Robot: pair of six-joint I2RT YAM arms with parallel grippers.
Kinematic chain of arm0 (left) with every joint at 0, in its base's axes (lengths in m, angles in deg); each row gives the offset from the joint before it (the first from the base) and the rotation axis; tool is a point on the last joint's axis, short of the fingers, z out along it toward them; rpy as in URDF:
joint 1: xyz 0 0 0.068 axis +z
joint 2: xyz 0.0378 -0.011 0.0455 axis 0.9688 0.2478 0
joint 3: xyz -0.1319 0.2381 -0.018 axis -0.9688 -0.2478 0
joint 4: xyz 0.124 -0.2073 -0.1 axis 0.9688 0.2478 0
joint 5: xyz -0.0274 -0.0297 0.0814 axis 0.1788 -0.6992 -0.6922
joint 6: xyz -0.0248 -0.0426 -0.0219 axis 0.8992 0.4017 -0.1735
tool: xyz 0 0 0 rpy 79.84 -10.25 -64.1
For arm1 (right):
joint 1: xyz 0 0 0.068 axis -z
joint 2: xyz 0.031 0.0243 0.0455 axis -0.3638 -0.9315 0
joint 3: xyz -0.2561 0.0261 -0.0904 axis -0.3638 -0.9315 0
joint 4: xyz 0.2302 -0.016 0.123 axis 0.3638 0.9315 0
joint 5: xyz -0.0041 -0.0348 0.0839 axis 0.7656 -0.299 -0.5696
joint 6: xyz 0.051 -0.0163 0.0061 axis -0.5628 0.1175 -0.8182
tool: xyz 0 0 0 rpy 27.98 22.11 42.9
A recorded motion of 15 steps. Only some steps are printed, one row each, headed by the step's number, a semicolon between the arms.
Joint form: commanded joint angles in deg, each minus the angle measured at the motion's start. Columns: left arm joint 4, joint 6, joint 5, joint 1, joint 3, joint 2; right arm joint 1, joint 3, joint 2, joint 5, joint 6, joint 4.
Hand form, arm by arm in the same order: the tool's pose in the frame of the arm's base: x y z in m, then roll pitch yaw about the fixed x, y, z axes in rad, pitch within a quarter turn. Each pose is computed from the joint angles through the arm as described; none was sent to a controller.
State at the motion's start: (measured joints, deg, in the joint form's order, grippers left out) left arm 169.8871 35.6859 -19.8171 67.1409 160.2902 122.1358; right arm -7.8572 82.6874 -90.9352 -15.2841 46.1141 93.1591
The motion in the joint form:
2: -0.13 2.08 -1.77 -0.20 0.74 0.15; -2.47 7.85 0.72 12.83 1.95 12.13
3: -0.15 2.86 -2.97 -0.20 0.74 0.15; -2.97 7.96 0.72 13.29 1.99 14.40
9: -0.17 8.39 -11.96 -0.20 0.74 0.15; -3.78 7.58 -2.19 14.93 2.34 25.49
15: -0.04 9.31 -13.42 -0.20 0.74 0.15; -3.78 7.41 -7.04 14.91 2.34 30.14
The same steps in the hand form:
2: 0.3882 -0.0889 0.3185 -2.2294 0.3335 2.8058; 0.2177 -0.0374 0.4028 2.8781 0.6724 2.7527
3: 0.3884 -0.0885 0.3179 -2.2483 0.3194 2.8096; 0.2147 -0.0351 0.4006 2.8955 0.6368 2.7675
9: 0.3893 -0.0849 0.3137 -2.3903 0.2238 2.8492; 0.2111 -0.0324 0.3779 2.9768 0.3951 2.8125
15: 0.3893 -0.0842 0.3130 -2.4132 0.2073 2.8582; 0.2241 -0.0346 0.3572 3.0039 0.2283 2.8210

